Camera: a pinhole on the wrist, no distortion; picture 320 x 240 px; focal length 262.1 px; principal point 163.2 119.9 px. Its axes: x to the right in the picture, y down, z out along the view. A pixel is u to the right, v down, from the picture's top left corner.
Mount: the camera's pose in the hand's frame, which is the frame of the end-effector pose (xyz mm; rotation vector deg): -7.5 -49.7 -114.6 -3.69 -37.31 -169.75
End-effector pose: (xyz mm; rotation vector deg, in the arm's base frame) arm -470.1 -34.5 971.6 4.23 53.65 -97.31
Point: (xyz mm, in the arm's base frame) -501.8 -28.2 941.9
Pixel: 82 122
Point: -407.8 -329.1 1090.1
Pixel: 70 213
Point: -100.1 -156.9 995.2
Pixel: 179 22
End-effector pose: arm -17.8 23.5 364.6 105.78 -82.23 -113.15
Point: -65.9 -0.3 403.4
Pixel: 150 50
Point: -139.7 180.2 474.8
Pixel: 293 133
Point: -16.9 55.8 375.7
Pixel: 213 153
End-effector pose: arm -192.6 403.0 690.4 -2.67 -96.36 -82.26
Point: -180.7 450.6 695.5
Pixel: 198 104
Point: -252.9 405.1 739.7
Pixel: 55 156
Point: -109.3 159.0 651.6
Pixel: behind the camera
